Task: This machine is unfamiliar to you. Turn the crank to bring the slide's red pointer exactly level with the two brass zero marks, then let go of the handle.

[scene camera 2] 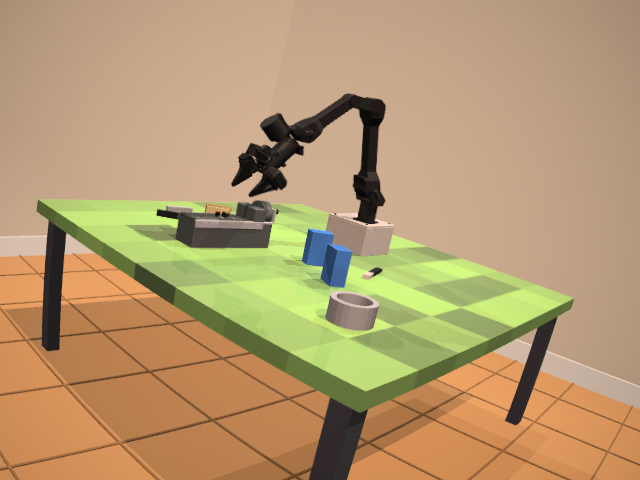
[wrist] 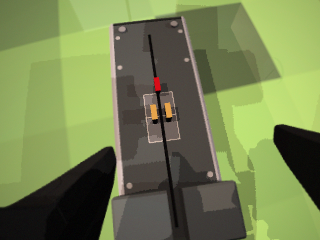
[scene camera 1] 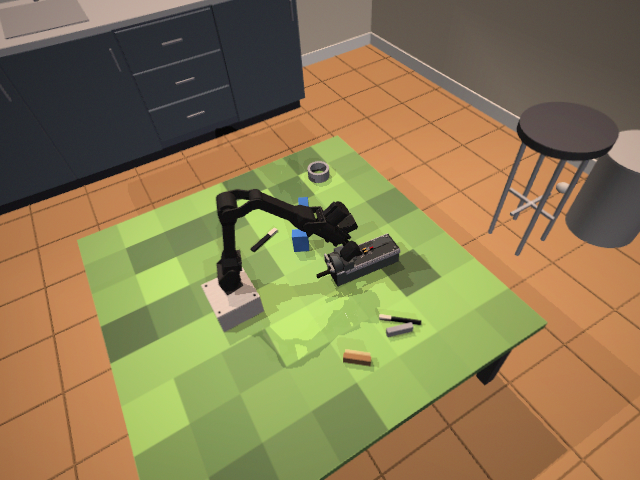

Note:
My gripper point(scene camera 2: 240, 190) is open, holding nothing. Also in view: a slide machine point(scene camera 1: 385, 252).
My gripper is seen too in the wrist view point(wrist: 193, 143) and in scene camera 1 point(scene camera 1: 356, 246). The slide machine shows as well in the wrist view point(wrist: 168, 174).

